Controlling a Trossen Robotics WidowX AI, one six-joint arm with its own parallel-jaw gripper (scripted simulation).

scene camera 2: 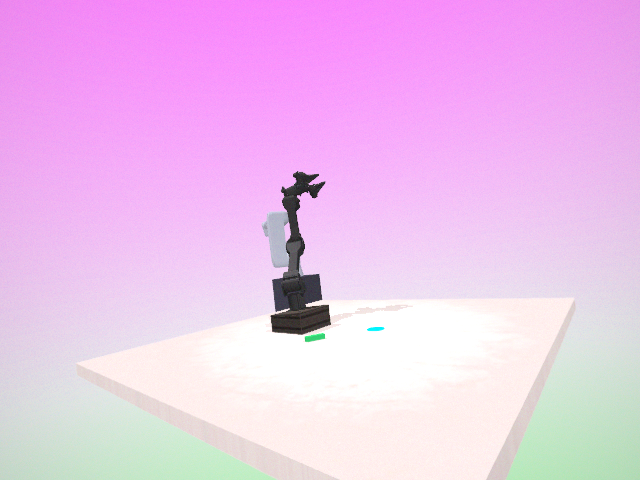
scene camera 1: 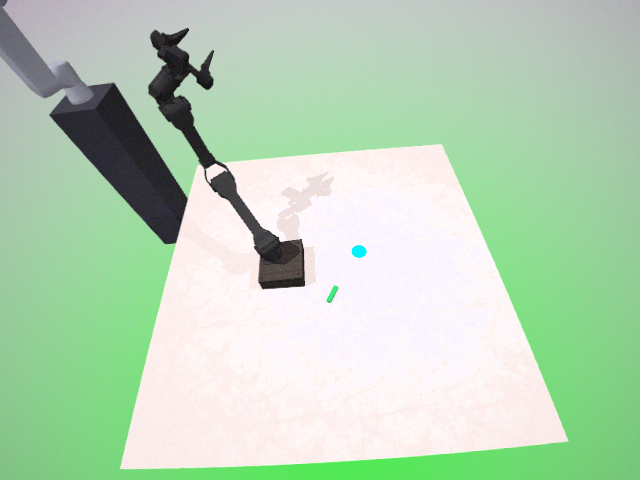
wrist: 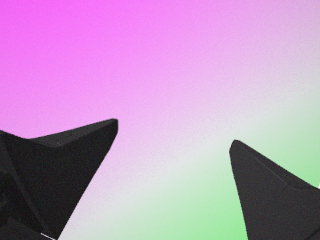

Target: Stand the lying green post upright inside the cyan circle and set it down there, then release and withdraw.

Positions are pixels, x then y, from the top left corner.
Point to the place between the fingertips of my gripper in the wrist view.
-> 175,135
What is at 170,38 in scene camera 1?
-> My gripper.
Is my gripper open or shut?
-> Open.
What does my gripper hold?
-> Nothing.
